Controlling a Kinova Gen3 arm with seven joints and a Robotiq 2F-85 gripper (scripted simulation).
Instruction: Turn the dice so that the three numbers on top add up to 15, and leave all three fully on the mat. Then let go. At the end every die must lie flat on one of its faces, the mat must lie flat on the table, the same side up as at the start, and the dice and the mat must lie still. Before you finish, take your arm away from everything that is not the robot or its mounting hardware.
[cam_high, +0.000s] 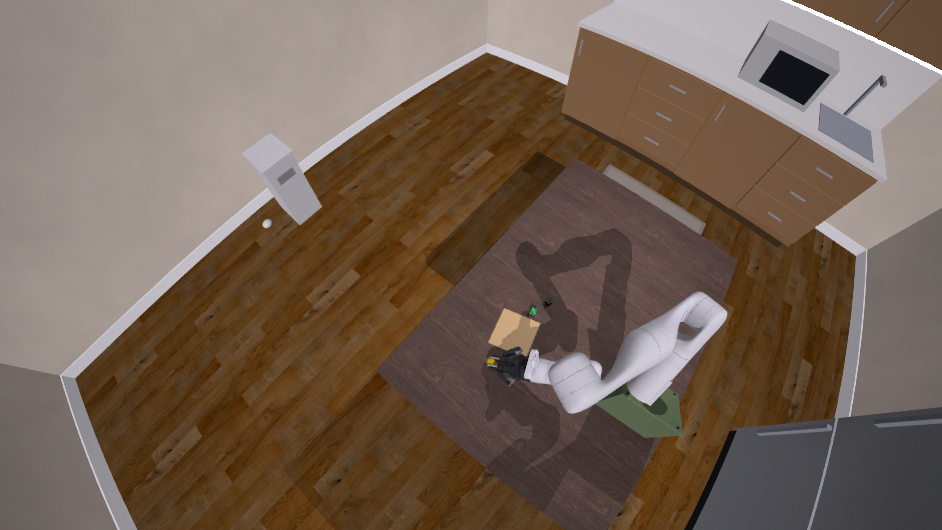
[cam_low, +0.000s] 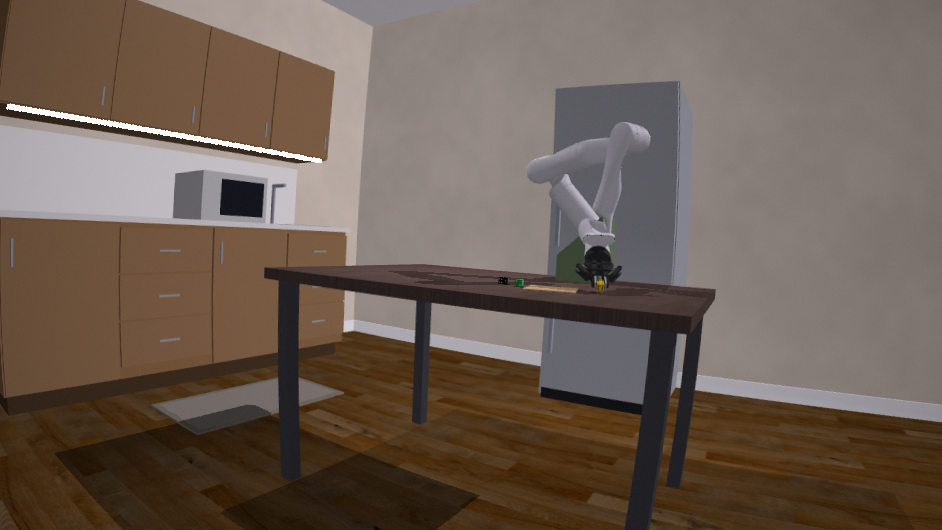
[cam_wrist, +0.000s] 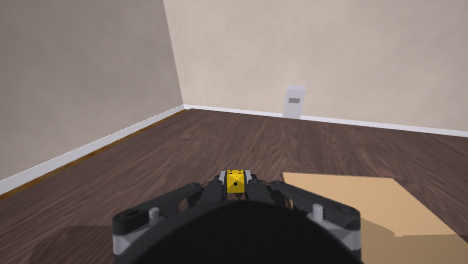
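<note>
My hand is 130 mm to the left of the tan mat, 30 mm above it and 20 mm short of it. Round my hand: black die 300 mm to the right, 20 mm below; then yellow die 10 mm below, 10 mm ahead; then green die 230 mm to the right, 20 mm below, 20 mm ahead.
</note>
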